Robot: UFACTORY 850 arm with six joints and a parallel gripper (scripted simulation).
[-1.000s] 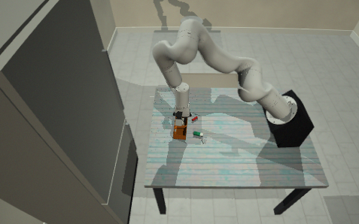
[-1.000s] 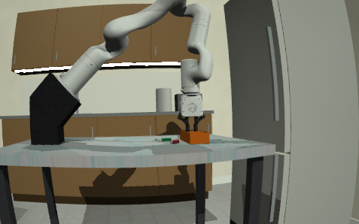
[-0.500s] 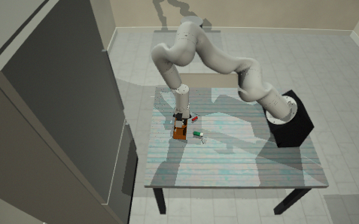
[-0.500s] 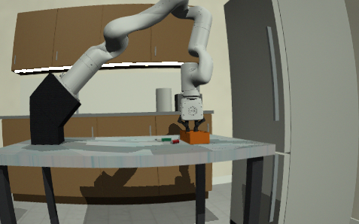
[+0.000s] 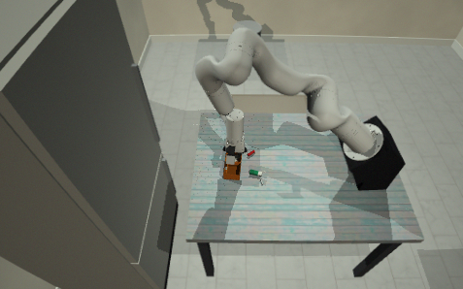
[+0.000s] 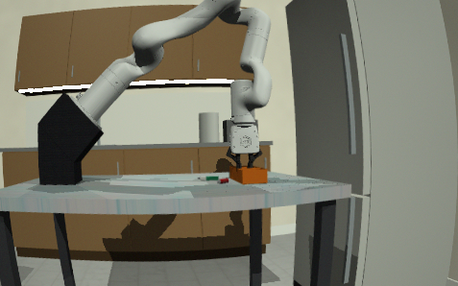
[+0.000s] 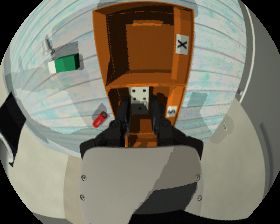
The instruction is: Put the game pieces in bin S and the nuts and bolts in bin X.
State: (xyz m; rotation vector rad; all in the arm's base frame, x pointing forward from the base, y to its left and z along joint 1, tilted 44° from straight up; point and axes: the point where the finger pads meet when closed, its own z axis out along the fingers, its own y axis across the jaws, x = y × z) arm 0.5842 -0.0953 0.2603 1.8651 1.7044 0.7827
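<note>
Right now the orange bin is 10 mm ahead of my hand and 20 mm below it. Also, from my hand: bolt 140 mm behind, 130 mm to the left, 40 mm below; then red piece 90 mm behind, 50 mm to the right, 40 mm below; then green piece 120 mm behind, 90 mm to the left, 40 mm below.
</note>
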